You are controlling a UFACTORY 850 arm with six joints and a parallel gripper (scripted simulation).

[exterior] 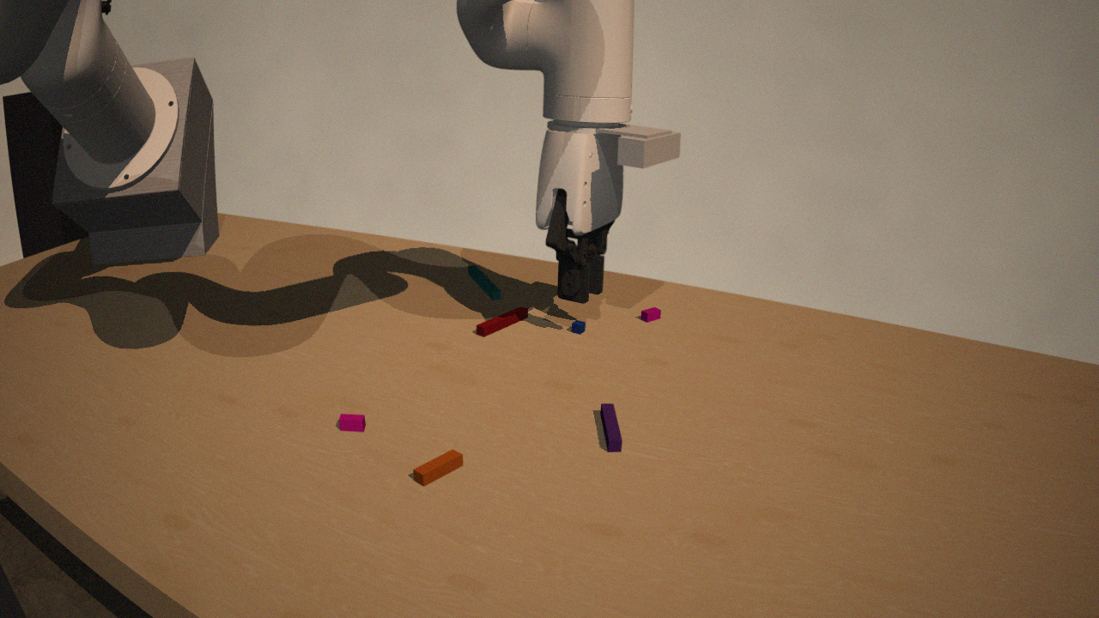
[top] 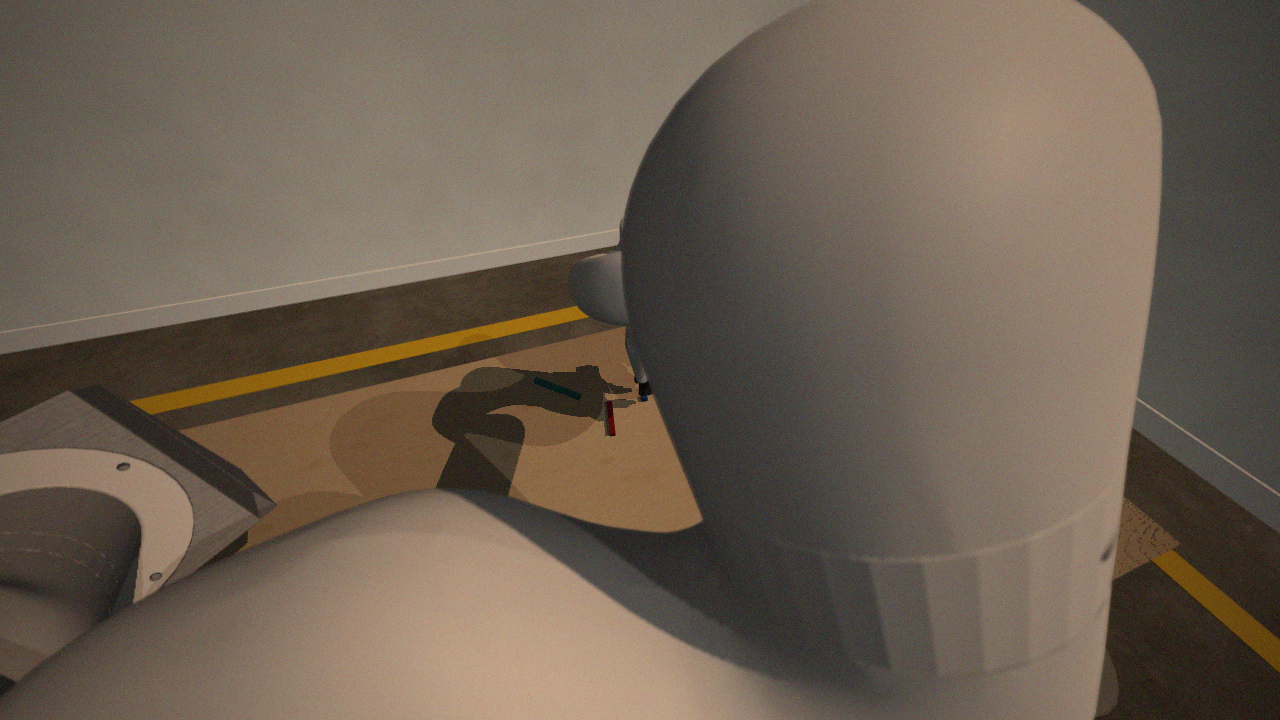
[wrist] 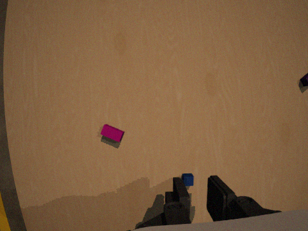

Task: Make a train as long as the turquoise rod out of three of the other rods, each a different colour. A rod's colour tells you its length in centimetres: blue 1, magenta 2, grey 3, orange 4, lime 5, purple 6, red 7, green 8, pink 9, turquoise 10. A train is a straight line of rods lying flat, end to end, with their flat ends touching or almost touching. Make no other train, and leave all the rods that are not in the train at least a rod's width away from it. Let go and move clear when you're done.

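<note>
Now: hand 5 cm above the blue rod. Round my hand: purple rod (20 cm to the right, 5 cm below, 3 cm ahead); then red rod (8 cm behind, 5 cm below); then turquoise rod (13 cm to the left, 12 cm behind, 5 cm below).
</note>
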